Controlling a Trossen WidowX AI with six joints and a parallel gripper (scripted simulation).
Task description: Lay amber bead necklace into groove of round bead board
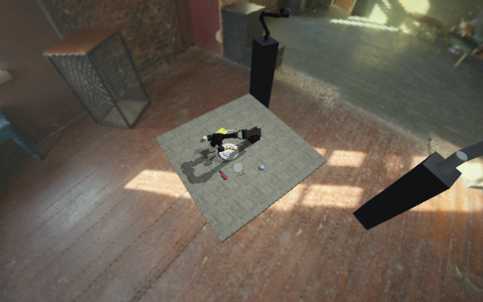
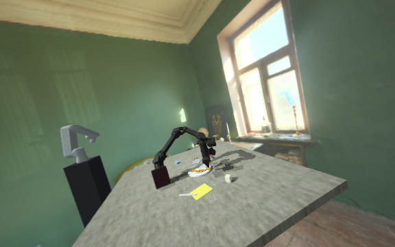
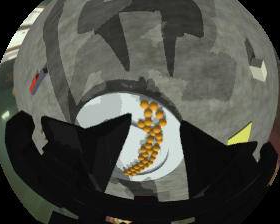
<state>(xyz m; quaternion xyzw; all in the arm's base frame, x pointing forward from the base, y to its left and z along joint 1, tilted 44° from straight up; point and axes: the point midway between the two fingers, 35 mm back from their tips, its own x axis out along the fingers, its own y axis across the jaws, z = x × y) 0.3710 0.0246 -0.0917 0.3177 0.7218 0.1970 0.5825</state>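
Right now the board is 7 cm behind my gripper tip, 6 cm to the left of it and 3 cm below it. From my gripper tip the other things lie so: grey square: 6 cm behind, 26 cm to the left, 4 cm below; then small white cube: 7 cm ahead, 21 cm to the right, 2 cm below; then yellow card: 12 cm behind, 21 cm to the right, 4 cm below.
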